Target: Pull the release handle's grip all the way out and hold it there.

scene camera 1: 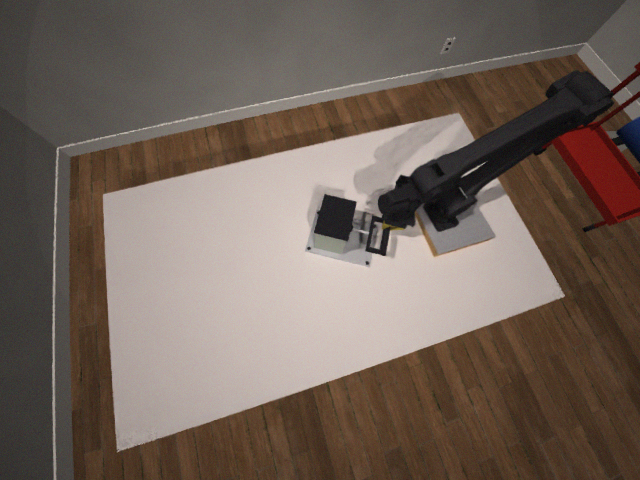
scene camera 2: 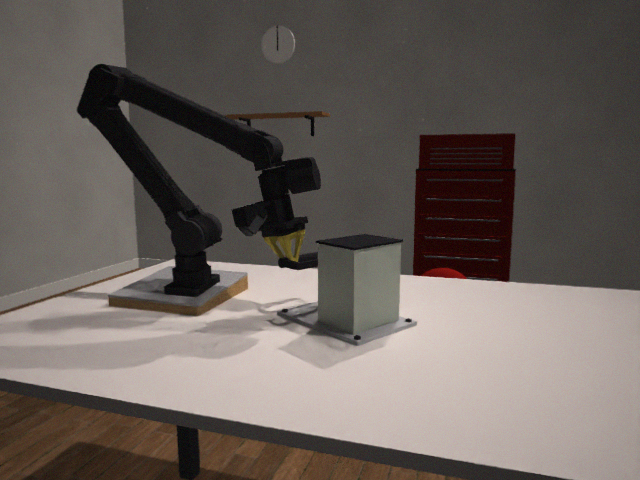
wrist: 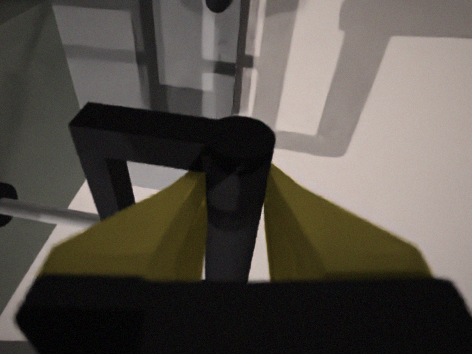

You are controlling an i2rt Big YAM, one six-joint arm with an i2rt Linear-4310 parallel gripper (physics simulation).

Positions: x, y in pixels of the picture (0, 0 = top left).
Scene:
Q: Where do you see a release handle grip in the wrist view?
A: At 235, 152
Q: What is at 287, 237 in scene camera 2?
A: My gripper.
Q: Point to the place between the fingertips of my gripper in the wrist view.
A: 235, 176

